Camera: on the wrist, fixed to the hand. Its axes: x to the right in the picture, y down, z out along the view.
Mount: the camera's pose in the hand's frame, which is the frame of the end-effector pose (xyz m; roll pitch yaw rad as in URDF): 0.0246 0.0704 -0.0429 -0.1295 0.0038 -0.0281
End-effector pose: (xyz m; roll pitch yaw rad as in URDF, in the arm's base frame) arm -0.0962 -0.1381 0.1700 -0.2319 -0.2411 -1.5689
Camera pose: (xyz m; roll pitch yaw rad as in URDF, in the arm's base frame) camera -0.0375 -0.1757 0.1196 -0.3544 -0.2438 -1.5980
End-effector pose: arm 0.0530 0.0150 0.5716 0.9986 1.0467 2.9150
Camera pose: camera -0.0060 -0.0475 0.5683 0.8472 1.0723 2.8899
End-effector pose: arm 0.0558 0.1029 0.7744 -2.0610 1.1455 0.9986
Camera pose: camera 0.1003 0.0409 0.7347 -2.1700 1.1188 1.0212
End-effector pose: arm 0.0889 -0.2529 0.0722 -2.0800 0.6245 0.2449
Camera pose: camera 0.1027 -0.3234 0.0249 -2.2022 0.5981 0.2575
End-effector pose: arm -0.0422 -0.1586 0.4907 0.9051 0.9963 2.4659
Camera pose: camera -0.1198 -0.1953 0.4857 0.7524 1.0206 2.4384
